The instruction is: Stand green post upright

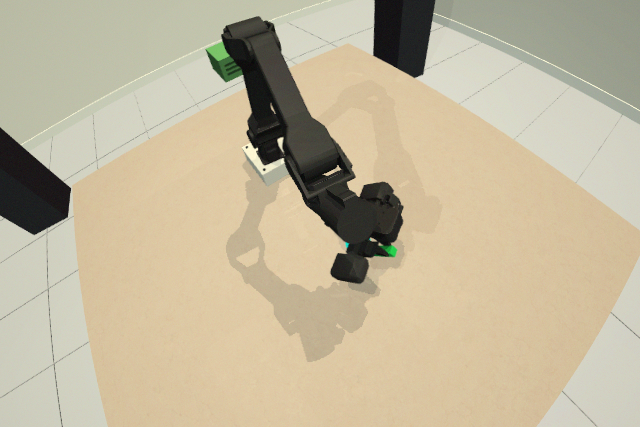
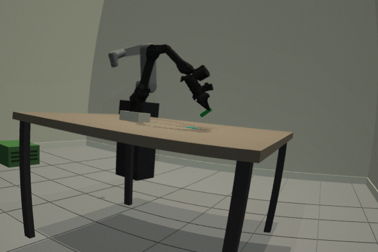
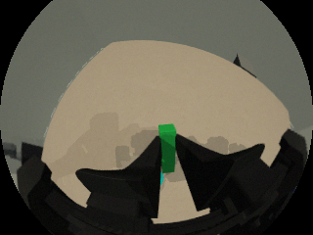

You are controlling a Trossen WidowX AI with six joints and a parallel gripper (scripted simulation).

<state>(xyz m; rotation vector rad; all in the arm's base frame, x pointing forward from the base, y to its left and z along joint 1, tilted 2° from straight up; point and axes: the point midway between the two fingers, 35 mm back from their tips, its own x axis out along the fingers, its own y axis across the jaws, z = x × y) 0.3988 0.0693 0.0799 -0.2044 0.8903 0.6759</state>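
Right now my gripper tip is 10 cm above the cyan circle, 9 cm past it and 1 cm to the left of it. From my gripper tip the other things lie so: green post: 1 cm to the right, 1 cm below, 1 cm behind.
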